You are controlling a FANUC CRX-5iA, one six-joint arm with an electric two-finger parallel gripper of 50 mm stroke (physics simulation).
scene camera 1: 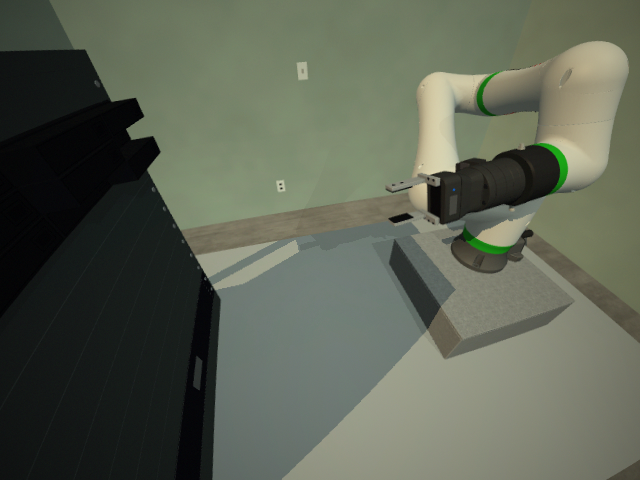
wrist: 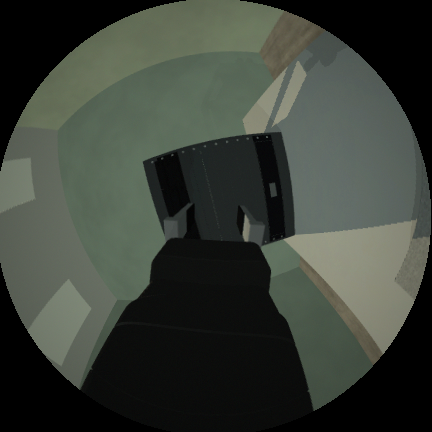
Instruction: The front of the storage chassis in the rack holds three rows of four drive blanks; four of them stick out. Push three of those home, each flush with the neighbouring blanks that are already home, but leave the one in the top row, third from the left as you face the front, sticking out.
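Frame: origin at the arm's base, x down, y back, z left, level; metres.
Where they show: gripper, fingertip midpoint: (scene camera 1: pixel 390 206) (wrist: pixel 215 212); arm's base, link origin: (scene camera 1: pixel 477 253).
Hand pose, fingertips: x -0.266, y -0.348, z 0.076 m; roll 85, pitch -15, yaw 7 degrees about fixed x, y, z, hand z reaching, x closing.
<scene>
Things, the pixels of their centre, and the offset from my fingertips. "spot": a spot on its surface instead.
- storage chassis, surface spot: (scene camera 1: pixel 67 139) spot: dx -0.165, dy -0.348, dz +0.048 m
- upper block, surface spot: (scene camera 1: pixel 126 111) spot: dx -0.162, dy -0.357, dz -0.084 m
- lower block, surface spot: (scene camera 1: pixel 143 155) spot: dx -0.105, dy -0.356, dz -0.070 m
- second black band, surface spot: (scene camera 1: pixel 191 413) spot: dx +0.260, dy -0.390, dz +0.165 m
The dark rack (scene camera 1: pixel 103 310) (wrist: pixel 230 170) stands at the left in the scene view and ahead of the gripper in the wrist view. The storage chassis (scene camera 1: pixel 67 139) (wrist: pixel 172 185) is a near-black band in its upper part. In the scene view, two dark blocks stick out from its front, an upper block (scene camera 1: pixel 126 111) and a lower block (scene camera 1: pixel 143 155); their exact row and column cannot be told. Single blanks cannot be made out in the wrist view, where a finger partly covers the chassis. My gripper (scene camera 1: pixel 391 203) (wrist: pixel 215 212) is open and empty, pointing at the rack from well away, touching nothing.
The arm's base stands on a grey block (scene camera 1: pixel 516 299) at the right. A second black band (scene camera 1: pixel 191 413) (wrist: pixel 270 187) with a light label runs low across the rack. Green walls (scene camera 1: pixel 232 129) (wrist: pixel 150 110) stand behind and beside the rack.
</scene>
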